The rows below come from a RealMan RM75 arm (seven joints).
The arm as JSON. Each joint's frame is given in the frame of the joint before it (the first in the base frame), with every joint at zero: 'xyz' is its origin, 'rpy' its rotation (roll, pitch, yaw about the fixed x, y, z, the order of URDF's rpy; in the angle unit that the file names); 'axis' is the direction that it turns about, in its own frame. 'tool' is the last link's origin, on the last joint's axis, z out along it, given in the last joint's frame.
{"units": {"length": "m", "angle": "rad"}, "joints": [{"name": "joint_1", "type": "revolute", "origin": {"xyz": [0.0, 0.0, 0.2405], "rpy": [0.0, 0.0, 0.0]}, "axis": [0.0, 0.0, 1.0]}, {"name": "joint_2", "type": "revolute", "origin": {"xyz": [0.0, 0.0, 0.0], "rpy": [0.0, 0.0, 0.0]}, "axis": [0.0, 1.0, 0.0]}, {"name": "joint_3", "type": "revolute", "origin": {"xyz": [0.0, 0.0, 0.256], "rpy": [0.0, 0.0, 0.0]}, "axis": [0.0, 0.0, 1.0]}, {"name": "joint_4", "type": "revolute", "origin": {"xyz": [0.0, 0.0, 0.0], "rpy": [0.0, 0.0, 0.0]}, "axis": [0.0, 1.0, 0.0]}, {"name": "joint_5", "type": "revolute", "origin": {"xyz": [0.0, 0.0, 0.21], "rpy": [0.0, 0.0, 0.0]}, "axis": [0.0, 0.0, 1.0]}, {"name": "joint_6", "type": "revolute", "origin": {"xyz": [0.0, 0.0, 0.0], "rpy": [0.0, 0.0, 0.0]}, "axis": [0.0, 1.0, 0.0]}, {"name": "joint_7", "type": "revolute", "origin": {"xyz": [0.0, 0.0, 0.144], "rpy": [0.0, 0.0, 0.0]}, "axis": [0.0, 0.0, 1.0]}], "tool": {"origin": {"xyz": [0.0, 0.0, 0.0], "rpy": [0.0, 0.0, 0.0]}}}
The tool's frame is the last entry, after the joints.
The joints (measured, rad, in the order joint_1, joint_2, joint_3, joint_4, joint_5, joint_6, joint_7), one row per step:
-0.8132 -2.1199 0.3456 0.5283 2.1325 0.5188 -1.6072
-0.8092 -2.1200 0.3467 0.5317 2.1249 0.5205 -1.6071
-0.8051 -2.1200 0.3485 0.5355 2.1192 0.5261 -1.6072
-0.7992 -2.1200 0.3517 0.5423 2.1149 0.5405 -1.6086
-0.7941 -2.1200 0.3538 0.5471 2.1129 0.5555 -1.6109
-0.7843 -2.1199 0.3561 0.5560 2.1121 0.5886 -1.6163
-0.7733 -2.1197 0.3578 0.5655 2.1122 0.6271 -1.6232
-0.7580 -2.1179 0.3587 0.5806 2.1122 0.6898 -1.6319
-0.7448 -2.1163 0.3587 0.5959 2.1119 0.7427 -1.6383
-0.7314 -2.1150 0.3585 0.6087 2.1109 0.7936 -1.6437
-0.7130 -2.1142 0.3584 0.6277 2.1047 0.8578 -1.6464
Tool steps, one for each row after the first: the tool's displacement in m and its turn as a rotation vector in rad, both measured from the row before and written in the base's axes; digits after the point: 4 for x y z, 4 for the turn. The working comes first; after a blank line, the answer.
Tool pose at each row, in the base's axes (x y z in m, rotation vector in rad; the steps are taken from these numbers as rounded here):
-0.2947 0.4614 0.0376 -1.7424 -1.0215 -0.3966
-0.2957 0.4607 0.0387 -1.7367 -1.0243 -0.4020
-0.2963 0.4600 0.0395 -1.7357 -1.0255 -0.4075
-0.2965 0.4589 0.0403 -1.7415 -1.0249 -0.4156
-0.2966 0.4577 0.0404 -1.7493 -1.0260 -0.4232
-0.2966 0.4551 0.0402 -1.7681 -1.0290 -0.4386
-0.2966 0.4519 0.0397 -1.7902 -1.0337 -0.4563
-0.2957 0.4473 0.0399 -1.8266 -1.0372 -0.4854
-0.2951 0.4432 0.0411 -1.8557 -1.0373 -0.5094
-0.2947 0.4387 0.0416 -1.8842 -1.0394 -0.5323
-0.2942 0.4326 0.0431 -1.9179 -1.0376 -0.5630

-0.0010 -0.0007 0.0011 0.0051 -0.0046 0.0017
-0.0006 -0.0007 0.0008 0.0018 -0.0042 -0.0014
-0.0002 -0.0011 0.0008 -0.0025 -0.0056 -0.0066
-0.0001 -0.0012 0.0001 -0.0050 -0.0064 -0.0063
0.0000 -0.0026 -0.0002 -0.0130 -0.0137 -0.0137
0.0000 -0.0032 -0.0005 -0.0159 -0.0164 -0.0153
0.0009 -0.0046 0.0002 -0.0247 -0.0247 -0.0272
0.0006 -0.0041 0.0012 -0.0187 -0.0189 -0.0234
0.0004 -0.0045 0.0005 -0.0195 -0.0191 -0.0214
0.0005 -0.0061 0.0015 -0.0207 -0.0229 -0.0289

